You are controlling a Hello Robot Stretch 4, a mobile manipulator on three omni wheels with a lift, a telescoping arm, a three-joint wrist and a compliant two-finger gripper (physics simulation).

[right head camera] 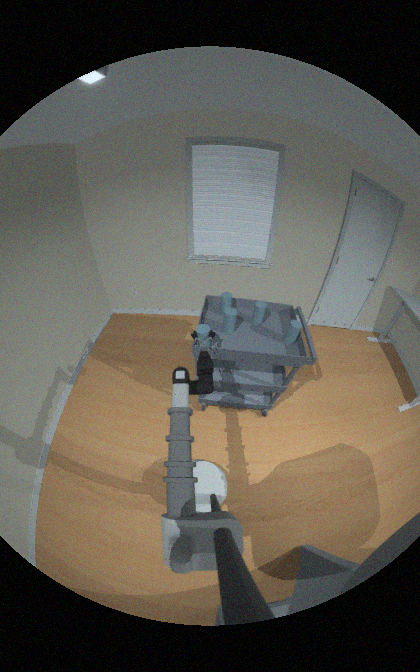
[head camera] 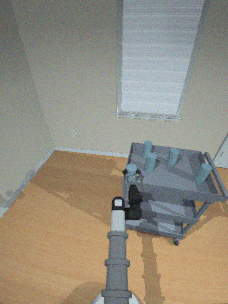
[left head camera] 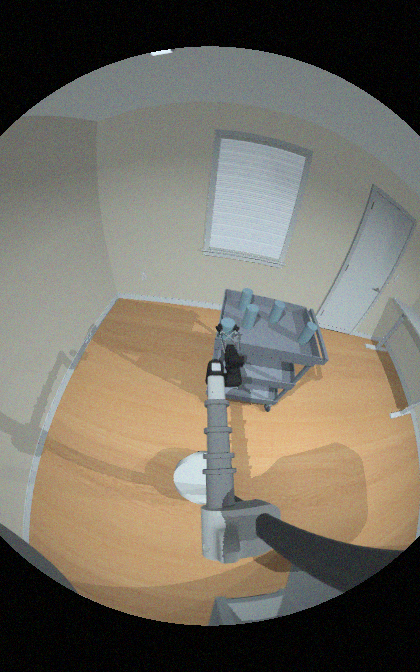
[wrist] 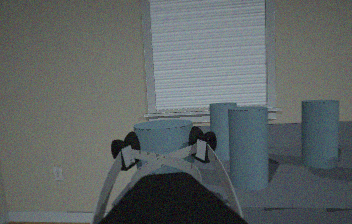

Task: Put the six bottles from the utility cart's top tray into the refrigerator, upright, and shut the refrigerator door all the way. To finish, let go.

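Pixels of known places: gripper, fingertip midpoint: (right head camera: pixel 202 330) (head camera: pixel 131 169) (left head camera: pixel 226 324) (wrist: pixel 164 141); robot's base at its link origin: (right head camera: pixel 198 484) (left head camera: pixel 201 476).
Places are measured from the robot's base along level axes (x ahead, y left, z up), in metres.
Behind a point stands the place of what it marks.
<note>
A light-blue bottle (head camera: pixel 131 167) {x 0.730, y -0.083, z 0.909 m} (left head camera: pixel 227 323) {x 0.718, y -0.082, z 0.910 m} (right head camera: pixel 203 328) {x 0.728, y -0.089, z 0.909 m} (wrist: pixel 163 129) {x 0.694, y -0.084, z 0.909 m} stands upright at the near left corner of the top tray of the grey utility cart (head camera: pixel 170 192) {x 0.624, y -0.340, z 0.790 m} (left head camera: pixel 280 351) {x 0.617, y -0.375, z 0.825 m} (right head camera: pixel 265 358) {x 0.612, y -0.402, z 0.793 m}. My gripper (head camera: pixel 132 173) {x 0.735, y -0.084, z 0.887 m} (left head camera: pixel 227 329) {x 0.735, y -0.084, z 0.887 m} (right head camera: pixel 203 335) {x 0.735, y -0.084, z 0.887 m} (wrist: pixel 164 141) {x 0.735, y -0.084, z 0.887 m} has one finger pad against each side of this bottle, below its top; it is shut on it. Behind and to the right, upright on the same tray, are a bottle (head camera: pixel 151 162) {x 0.823, y -0.236, z 0.872 m} (wrist: pixel 248 150) {x 0.825, y -0.226, z 0.839 m}, a bottle (head camera: pixel 147 149) {x 0.988, y -0.234, z 0.866 m} (wrist: pixel 219 130) {x 0.992, y -0.220, z 0.844 m} and a bottle (head camera: pixel 173 157) {x 0.887, y -0.419, z 0.869 m} (wrist: pixel 320 135) {x 0.891, y -0.410, z 0.839 m}. Another bottle (head camera: pixel 203 173) {x 0.719, y -0.575, z 0.871 m} (left head camera: pixel 307 333) {x 0.719, y -0.575, z 0.867 m} (right head camera: pixel 293 333) {x 0.715, y -0.583, z 0.864 m} is near the right end. I cannot make out the refrigerator.
The cart's handle (head camera: pixel 216 176) {x 0.728, y -0.694, z 0.832 m} is at its right end, and lower shelves are under the top tray. A wall with a window (head camera: pixel 157 60) {x 1.896, y -0.424, z 1.452 m} is behind the cart. A door (left head camera: pixel 364 265) {x 1.679, y -1.881, z 1.117 m} (right head camera: pixel 352 255) {x 1.687, y -1.829, z 1.104 m} is at the right. A light-coloured table-like thing stands at the right edge.
</note>
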